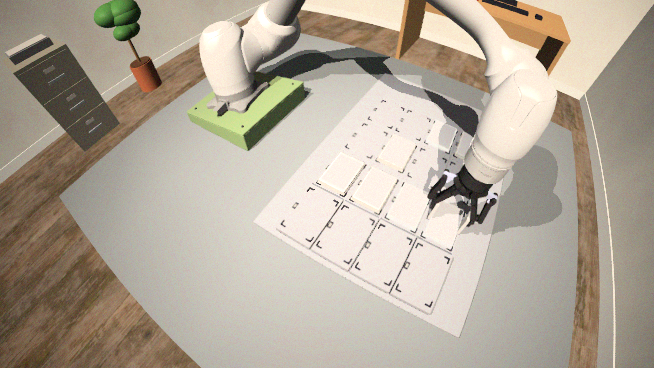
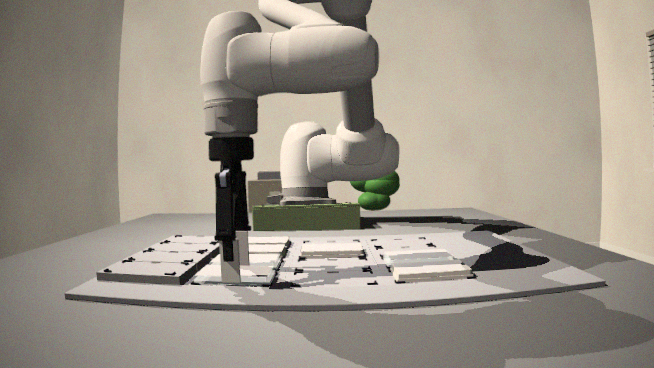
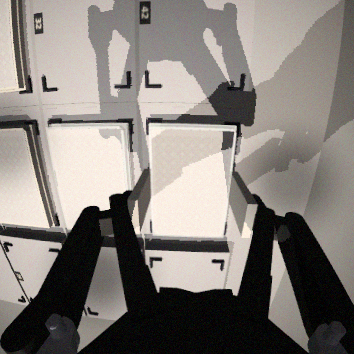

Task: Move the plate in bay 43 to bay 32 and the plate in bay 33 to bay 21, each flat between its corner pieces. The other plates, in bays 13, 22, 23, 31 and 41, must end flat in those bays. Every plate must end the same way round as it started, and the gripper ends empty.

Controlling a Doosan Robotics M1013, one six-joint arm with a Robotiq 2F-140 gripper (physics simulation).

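Frame: origin at the arm's base, x ahead, y left, z up, level; metres.
Seen in the pictures: gripper, fingertip midpoint: [image 1: 444,222] [image 2: 236,275] [image 3: 189,182]; arm's base, link origin: [image 1: 238,96] [image 2: 305,204].
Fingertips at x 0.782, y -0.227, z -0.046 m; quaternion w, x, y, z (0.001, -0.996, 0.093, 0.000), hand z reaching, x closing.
Note:
Offsets run from my fingertips to a thing's middle. "pt": to the spot under its first point.
The plate of bay 43 @(pt dx -0.007, dy -0.036, dz +0.008 m) [image 1: 441,231] [image 3: 190,200] lies flat between its corner pieces. My gripper [image 1: 446,220] [image 2: 236,265] [image 3: 189,182] points down with one finger pad against each long side of it; the gripper is shut on this plate. The plate in bay 33 @(pt dx -0.111, dy +0.003, dz +0.008 m) [image 1: 407,207] [image 3: 90,170] lies flat beside it, close to one finger. Plates in bay 23 @(pt dx -0.208, dy +0.025, dz +0.008 m) [image 1: 375,190] [image 3: 20,175], bay 13 @(pt dx -0.316, dy +0.050, dz +0.008 m) [image 1: 341,172], bay 22 @(pt dx -0.184, dy +0.191, dz +0.008 m) [image 1: 396,151] [image 2: 332,248], bay 31 @(pt dx -0.048, dy +0.324, dz +0.008 m) [image 1: 441,136] and bay 41 @(pt dx +0.099, dy +0.306, dz +0.006 m) [image 2: 432,273] lie flat. Bay 32 @(pt dx -0.089, dy +0.145, dz -0.006 m) [image 3: 75,55] holds no plate. Bay 21 @(pt dx -0.161, dy +0.374, dz -0.006 m) [image 1: 411,121] shows no plate.
A raised block [image 1: 320,220] [image 2: 140,278] with more marked bays adjoins the row of bays 13 to 43. Bay 42 @(pt dx +0.000, dy +0.107, dz -0.006 m) [image 3: 172,75] lies in the arm's shadow. The green base [image 1: 260,115] [image 2: 306,217] carries the arm.

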